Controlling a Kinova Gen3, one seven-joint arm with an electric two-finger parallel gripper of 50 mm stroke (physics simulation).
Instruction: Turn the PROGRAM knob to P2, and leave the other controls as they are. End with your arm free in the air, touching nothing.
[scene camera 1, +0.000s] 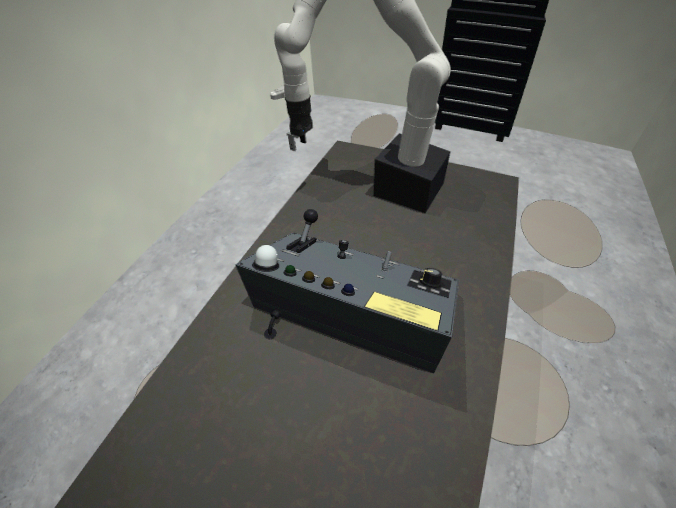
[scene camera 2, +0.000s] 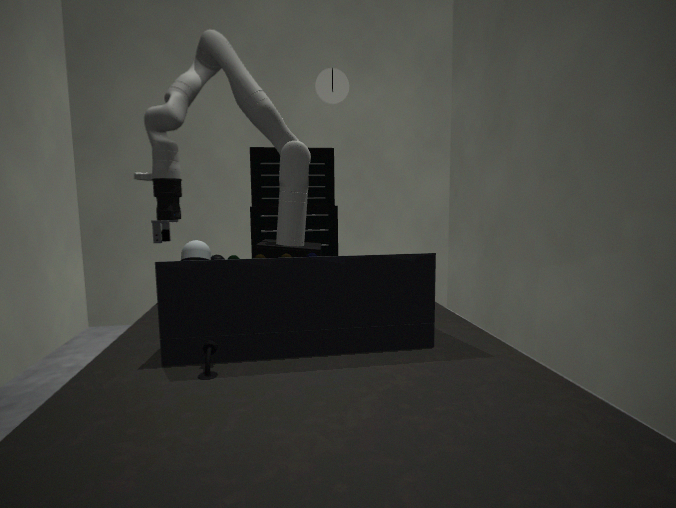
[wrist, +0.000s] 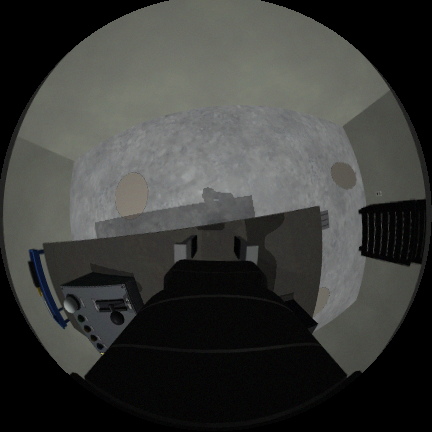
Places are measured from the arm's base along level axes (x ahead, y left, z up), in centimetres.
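Pixels of known places: gripper, fingertip midpoint: (scene camera 1: 298, 146) (scene camera 2: 162, 242) (wrist: 215, 243); arm's base, link origin: (scene camera 1: 411, 158) (scene camera 2: 290, 244).
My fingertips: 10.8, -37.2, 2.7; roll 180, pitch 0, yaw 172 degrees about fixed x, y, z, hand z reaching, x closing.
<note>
Ahead of a thing's pixels: the offset from my fingertips to its top centre, as dx, dy, dz. "*": to the spot under its first point.
The black PROGRAM knob @(+32.7, +55.6, -4.0) (scene camera 1: 432, 277) sits on a dark plate with light marks at the right end of the control box (scene camera 1: 327, 259) (scene camera 2: 295, 305) (wrist: 112, 332) in the first scene view. A yellowish pointer mark shows at its left side; the position labels are too small to read. The knob does not show in the second scene view or the wrist view. My gripper (scene camera 1: 297, 143) (scene camera 2: 161, 232) (wrist: 215, 243) is open and empty, pointing down in the air beyond the lever end of the box, far from the knob and touching nothing.
A ball-topped lever @(+27.8, +19.5, -0.8) (scene camera 1: 310, 216) (wrist: 117, 317), a white dome @(* +49.5, +20.3, +3.5) (scene camera 1: 266, 256) (scene camera 2: 195, 250) (wrist: 71, 303), a small black-topped stick @(+33.6, +31.6, -3.4) (scene camera 1: 343, 247), a toggle @(+32.2, +43.6, -4.2) (scene camera 1: 386, 260) and several coloured buttons stand on the box. A small dark crank-like part @(* +56.9, +22.1, -14.6) (scene camera 1: 271, 325) (scene camera 2: 207, 360) is at its long side. A black drawer cabinet (scene camera 1: 486, 62) stands behind.
</note>
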